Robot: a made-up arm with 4 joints.
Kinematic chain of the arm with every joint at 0, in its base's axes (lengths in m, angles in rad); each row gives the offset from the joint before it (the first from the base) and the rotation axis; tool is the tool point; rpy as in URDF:
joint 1: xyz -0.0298 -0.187 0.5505 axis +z
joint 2: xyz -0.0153 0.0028 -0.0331 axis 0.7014 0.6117 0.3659
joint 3: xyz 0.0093 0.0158 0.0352 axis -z
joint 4: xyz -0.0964 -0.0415 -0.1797 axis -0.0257 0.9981 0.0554
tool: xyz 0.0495 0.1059 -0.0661 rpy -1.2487 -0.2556 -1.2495
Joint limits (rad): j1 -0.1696..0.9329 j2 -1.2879..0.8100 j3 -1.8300..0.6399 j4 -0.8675..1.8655
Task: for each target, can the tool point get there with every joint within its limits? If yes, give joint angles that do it. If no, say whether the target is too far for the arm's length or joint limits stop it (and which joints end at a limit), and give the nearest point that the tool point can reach.
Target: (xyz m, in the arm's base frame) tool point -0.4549 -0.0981 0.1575
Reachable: no: too far | nearest point -0.2450 -0.1420 0.3426 | short by 0.283 m
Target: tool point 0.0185 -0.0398 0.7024
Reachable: no: joint limits stop it (at a limit: joint 1, joint 2, joint 4) | nearest point -0.0956 -0.0386 0.4511 | short by 0.276 m
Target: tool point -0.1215 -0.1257 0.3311
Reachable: yes | joints 0.7282 0.1300 0.4193 -0.2534
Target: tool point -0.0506 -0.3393 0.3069
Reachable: yes | joints 0.5750 -0.6744 -0.7385 1.4232
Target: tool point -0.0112 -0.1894 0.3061
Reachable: yes | joints 0.8455 -0.5442 -0.4312 -0.1919
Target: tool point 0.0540 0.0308 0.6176
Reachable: no: joint limits stop it (at a limit: joint 1, joint 2, joint 4) | nearest point -0.0771 -0.0376 0.4406 | short by 0.231 m
